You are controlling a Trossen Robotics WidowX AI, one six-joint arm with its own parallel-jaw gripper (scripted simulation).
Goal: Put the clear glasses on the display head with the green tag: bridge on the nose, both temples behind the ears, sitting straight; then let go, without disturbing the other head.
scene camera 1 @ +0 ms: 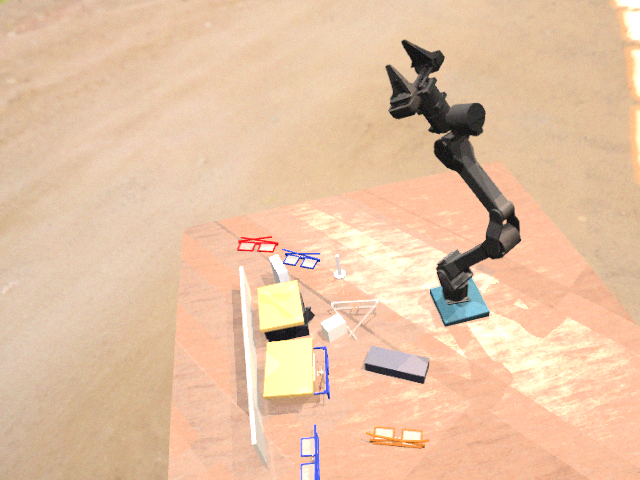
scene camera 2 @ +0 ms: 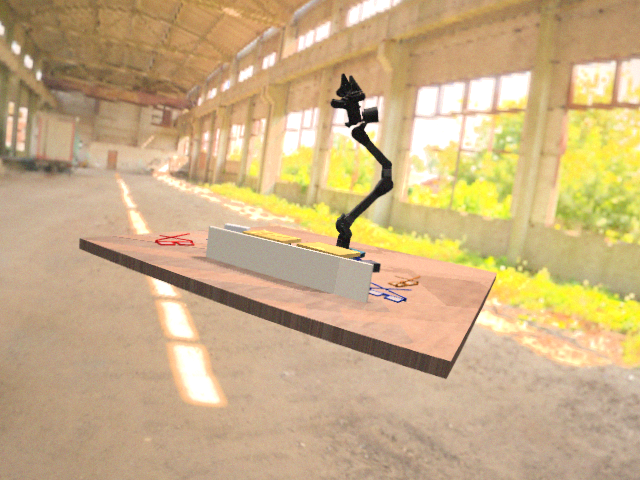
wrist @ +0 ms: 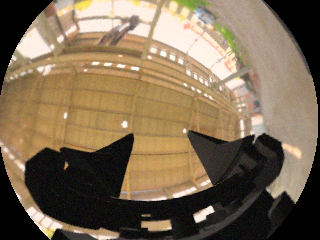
Labels:
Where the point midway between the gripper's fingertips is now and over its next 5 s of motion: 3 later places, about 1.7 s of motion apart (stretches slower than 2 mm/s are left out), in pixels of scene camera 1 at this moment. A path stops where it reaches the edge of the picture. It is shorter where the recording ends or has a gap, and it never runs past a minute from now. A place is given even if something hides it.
My gripper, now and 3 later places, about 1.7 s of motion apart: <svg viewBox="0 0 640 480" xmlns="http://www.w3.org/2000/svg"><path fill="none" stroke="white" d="M395 52L333 270L364 302L364 283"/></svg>

